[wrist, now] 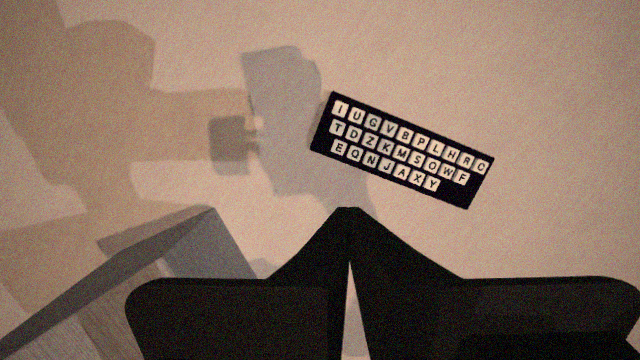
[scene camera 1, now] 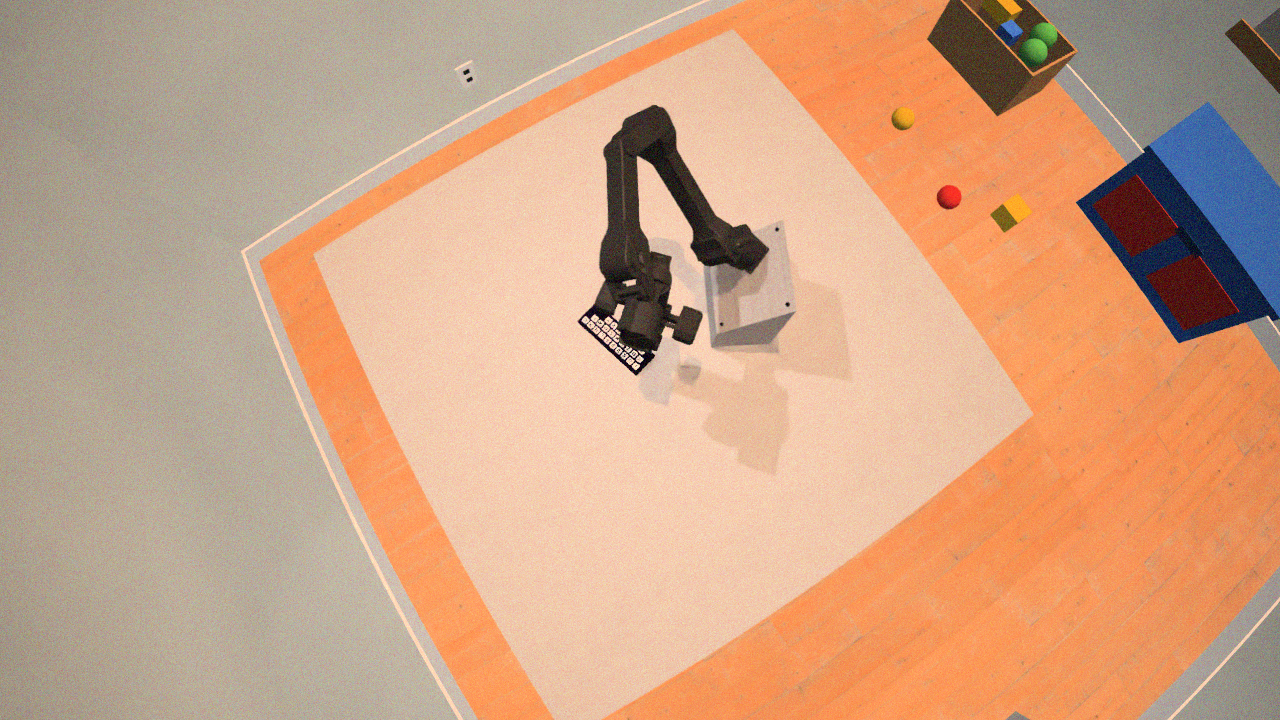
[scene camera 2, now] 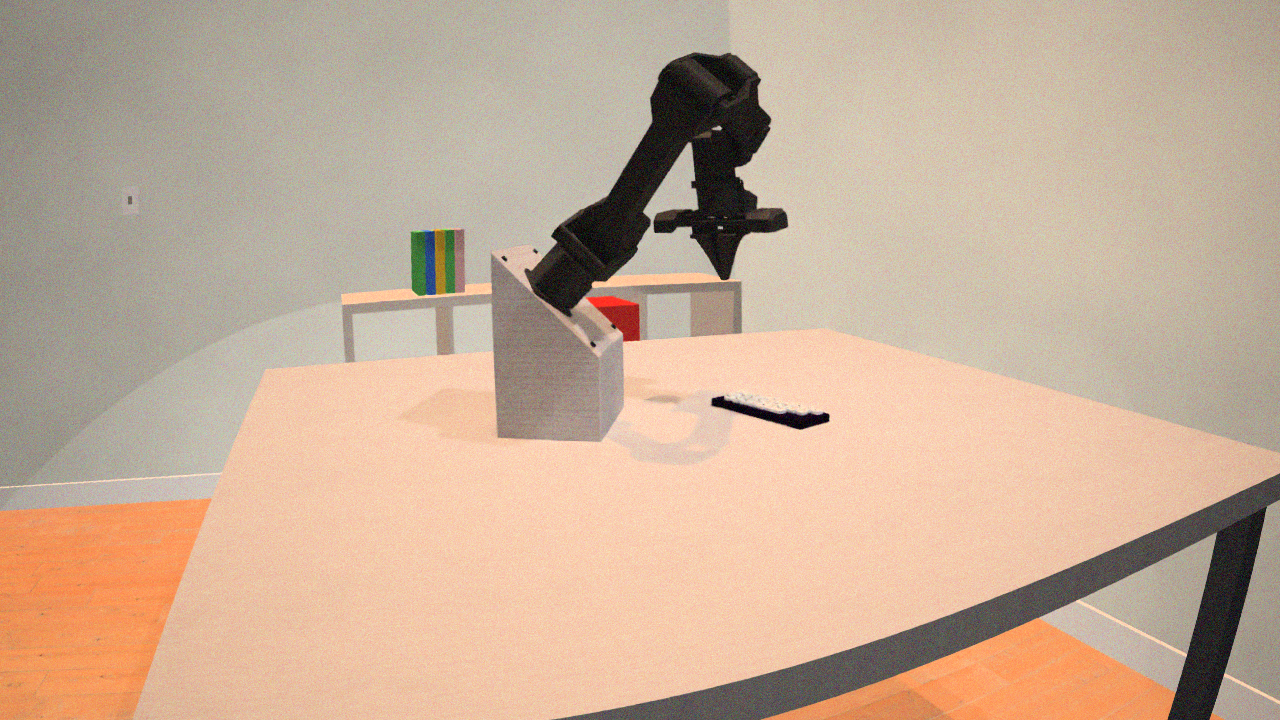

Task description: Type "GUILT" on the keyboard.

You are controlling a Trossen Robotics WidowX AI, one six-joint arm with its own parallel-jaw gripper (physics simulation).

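Frame: origin at the arm's base, x back, y right, z up, level; metres.
Seen in the pictures: gripper, between the fingertips: [wrist: 347,217] [scene camera 2: 725,280]; arm's base, origin of its link: [scene camera 1: 750,253] [scene camera 2: 546,293].
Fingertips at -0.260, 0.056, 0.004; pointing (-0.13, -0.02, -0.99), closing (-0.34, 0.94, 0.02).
Offsets run from my fingertips to a thing's top centre, as dx, dy, dz. Level surfaces: height alone.
A small black keyboard @[-0.021, +0.070, -0.167] [scene camera 1: 588,322] [scene camera 2: 769,411] [wrist: 452,194] with white letter keys lies flat on the table. In the wrist view its top row reads I U G V B P L H R C, with the G key @[-0.040, +0.028, -0.167] [wrist: 372,122], U key @[-0.040, +0.011, -0.167] [wrist: 356,116], I key @[-0.041, -0.007, -0.167] [wrist: 340,108] and L key @[-0.037, +0.096, -0.167] [wrist: 435,148]. The T key @[-0.024, -0.003, -0.167] [wrist: 337,127] starts the second row. My gripper [scene camera 2: 724,275] [wrist: 347,217] is shut and empty, pointing down high above the table. In the wrist view its tips show below the keyboard's lower edge. In scene camera 1 the arm hides part of the keyboard.
The arm's grey wedge base [scene camera 1: 750,300] [scene camera 2: 550,385] stands on the table @[dz -0.185] [scene camera 1: 537,501] [scene camera 2: 537,555] beside the keyboard. Beyond the table are a low shelf [scene camera 2: 347,329], a box of toys [scene camera 1: 993,76] and a blue piece of furniture [scene camera 1: 1226,188].
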